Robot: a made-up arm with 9 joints. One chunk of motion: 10 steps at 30 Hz.
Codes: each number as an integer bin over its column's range. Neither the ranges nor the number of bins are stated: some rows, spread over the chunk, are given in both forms.
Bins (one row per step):
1: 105 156 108 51 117 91 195 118 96
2: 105 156 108 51 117 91 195 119 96
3: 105 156 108 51 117 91 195 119 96
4: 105 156 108 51 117 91 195 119 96
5: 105 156 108 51 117 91 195 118 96
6: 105 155 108 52 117 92 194 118 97
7: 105 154 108 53 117 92 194 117 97
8: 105 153 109 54 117 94 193 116 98
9: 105 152 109 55 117 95 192 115 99
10: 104 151 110 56 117 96 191 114 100
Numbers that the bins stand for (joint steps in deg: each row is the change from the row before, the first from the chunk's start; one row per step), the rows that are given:
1: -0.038 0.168 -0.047 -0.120 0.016 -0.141 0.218 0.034 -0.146
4: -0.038 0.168 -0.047 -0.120 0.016 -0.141 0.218 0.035 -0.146
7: -0.038 0.160 -0.047 -0.115 0.016 -0.138 0.214 0.032 -0.143
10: -0.040 0.148 -0.043 -0.107 0.016 -0.128 0.201 0.027 -0.133
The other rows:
2: -0.038 0.168 -0.047 -0.120 0.016 -0.141 0.218 0.035 -0.146
3: -0.038 0.168 -0.047 -0.120 0.016 -0.141 0.218 0.035 -0.146
5: -0.038 0.168 -0.047 -0.120 0.016 -0.141 0.218 0.034 -0.146
6: -0.038 0.164 -0.047 -0.117 0.016 -0.138 0.214 0.034 -0.143
8: -0.038 0.156 -0.045 -0.112 0.016 -0.133 0.210 0.030 -0.139
9: -0.038 0.152 -0.045 -0.110 0.016 -0.130 0.206 0.028 -0.136

